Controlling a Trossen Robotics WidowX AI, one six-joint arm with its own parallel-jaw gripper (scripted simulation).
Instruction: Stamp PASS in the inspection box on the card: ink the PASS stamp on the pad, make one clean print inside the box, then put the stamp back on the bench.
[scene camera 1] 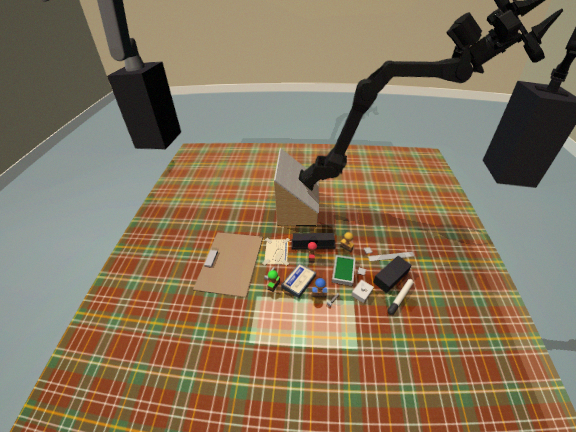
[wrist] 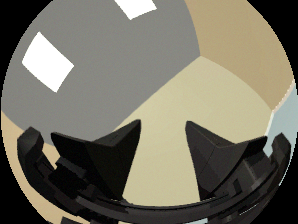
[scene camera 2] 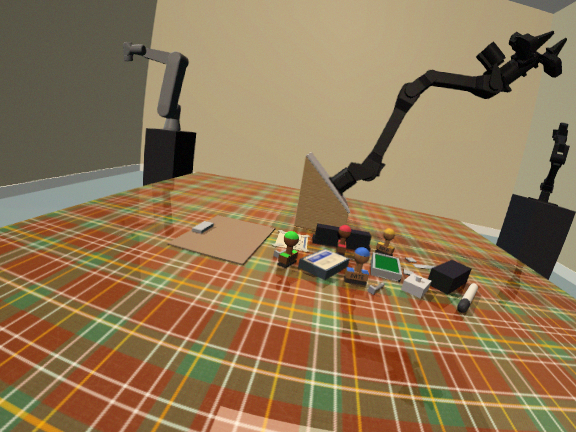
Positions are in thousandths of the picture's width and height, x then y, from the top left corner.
Labels:
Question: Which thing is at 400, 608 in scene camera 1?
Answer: A brown clipboard.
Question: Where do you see a blue-white box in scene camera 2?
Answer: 562, 612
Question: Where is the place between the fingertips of my gripper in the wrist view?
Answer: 549, 556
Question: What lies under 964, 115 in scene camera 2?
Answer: My gripper.

